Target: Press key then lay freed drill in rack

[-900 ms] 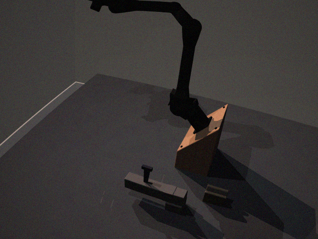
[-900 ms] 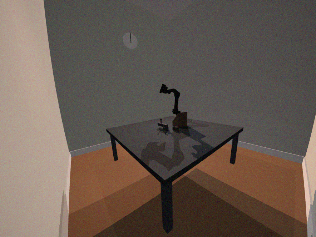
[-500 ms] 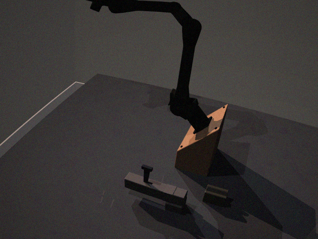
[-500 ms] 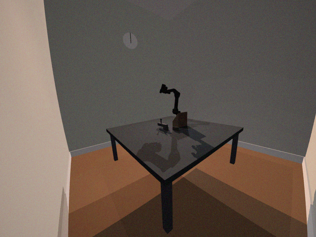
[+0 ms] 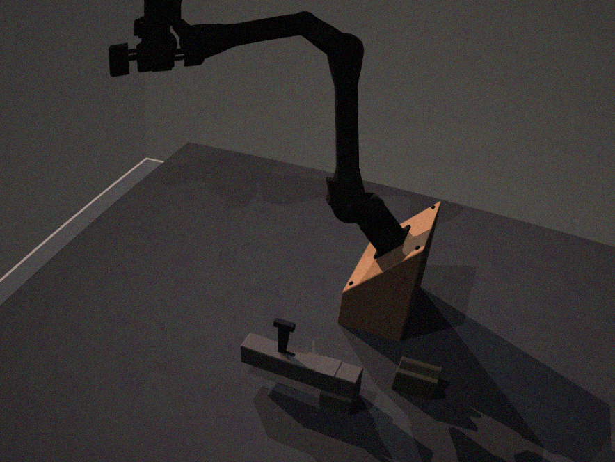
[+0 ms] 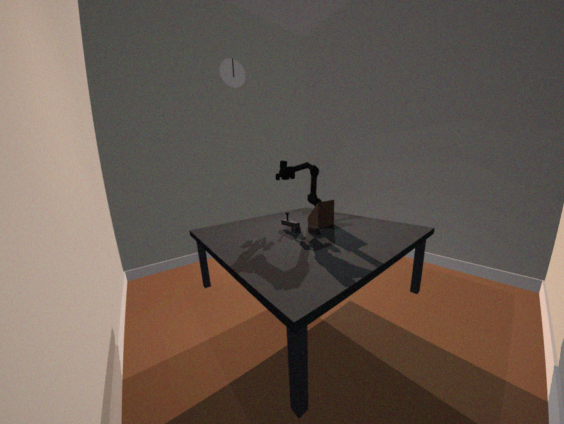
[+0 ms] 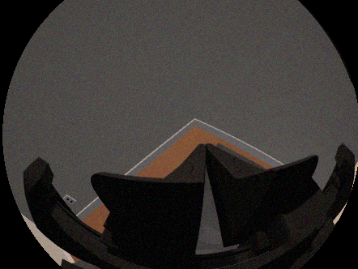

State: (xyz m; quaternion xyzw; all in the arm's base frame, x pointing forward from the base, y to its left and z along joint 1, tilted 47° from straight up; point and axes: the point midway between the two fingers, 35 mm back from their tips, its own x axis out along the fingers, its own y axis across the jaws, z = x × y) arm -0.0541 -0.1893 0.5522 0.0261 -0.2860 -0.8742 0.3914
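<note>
The small dark key is 47 cm to the left of my gripper tip, 34 cm ahead of it and 26 cm below it. From my gripper tip the other things lie so: grey block 50 cm to the left, 34 cm ahead, 31 cm below; then drill 52 cm to the left, 34 cm ahead, 30 cm below.
</note>
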